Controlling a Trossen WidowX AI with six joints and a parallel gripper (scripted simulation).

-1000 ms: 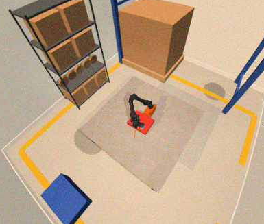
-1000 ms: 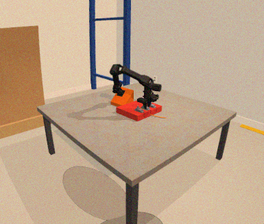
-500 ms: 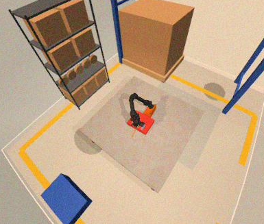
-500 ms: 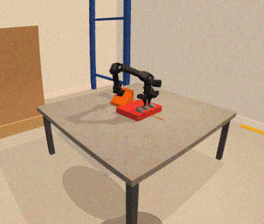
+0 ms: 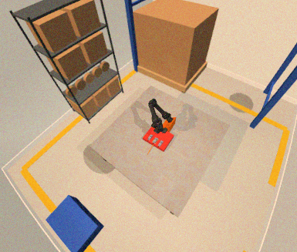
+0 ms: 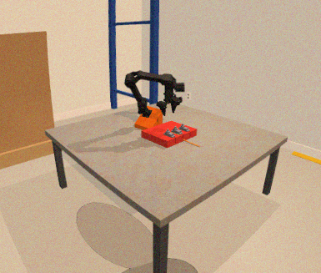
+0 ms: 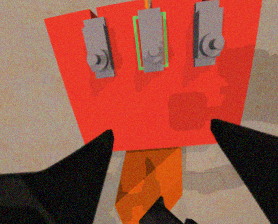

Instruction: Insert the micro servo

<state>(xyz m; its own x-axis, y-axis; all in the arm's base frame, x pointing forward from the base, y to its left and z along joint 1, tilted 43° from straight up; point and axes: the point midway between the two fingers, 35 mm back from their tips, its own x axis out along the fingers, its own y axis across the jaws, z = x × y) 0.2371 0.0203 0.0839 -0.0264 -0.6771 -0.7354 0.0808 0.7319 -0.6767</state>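
Right now the red robot deck is 3 cm behind my gripper tip and 13 cm below it.
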